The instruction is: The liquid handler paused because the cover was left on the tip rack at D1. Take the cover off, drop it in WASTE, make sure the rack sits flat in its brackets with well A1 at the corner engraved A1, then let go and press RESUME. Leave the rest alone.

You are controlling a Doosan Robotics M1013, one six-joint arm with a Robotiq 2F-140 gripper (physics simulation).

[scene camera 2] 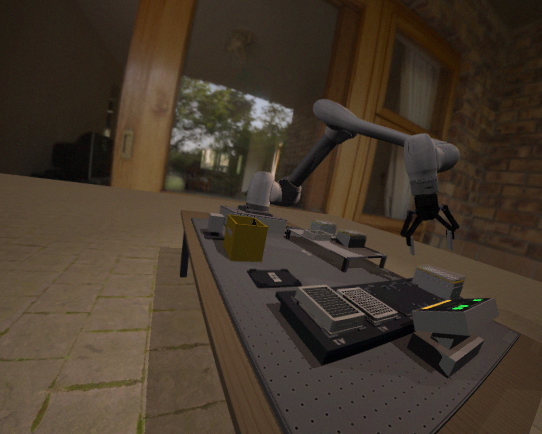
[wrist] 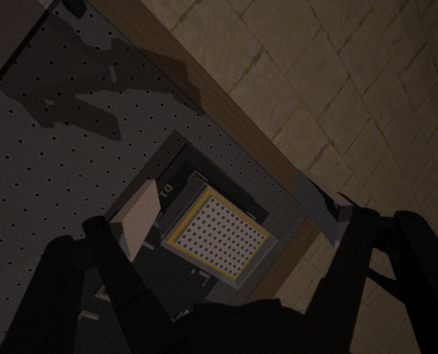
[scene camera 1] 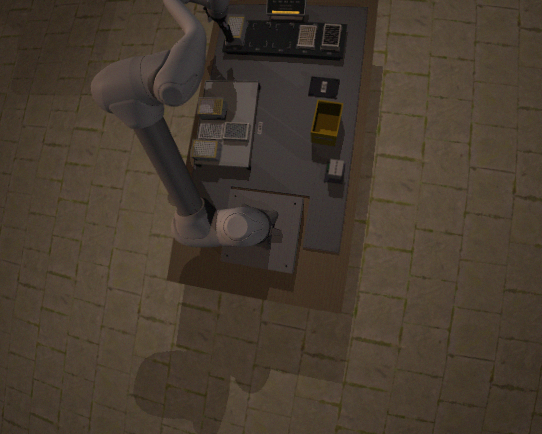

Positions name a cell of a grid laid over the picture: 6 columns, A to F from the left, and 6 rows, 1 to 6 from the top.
Labels:
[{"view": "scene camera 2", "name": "my gripper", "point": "E4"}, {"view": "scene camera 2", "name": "yellow waste bin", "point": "C4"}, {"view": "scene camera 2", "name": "black plate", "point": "C4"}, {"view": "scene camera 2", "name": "grey raised platform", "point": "D4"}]

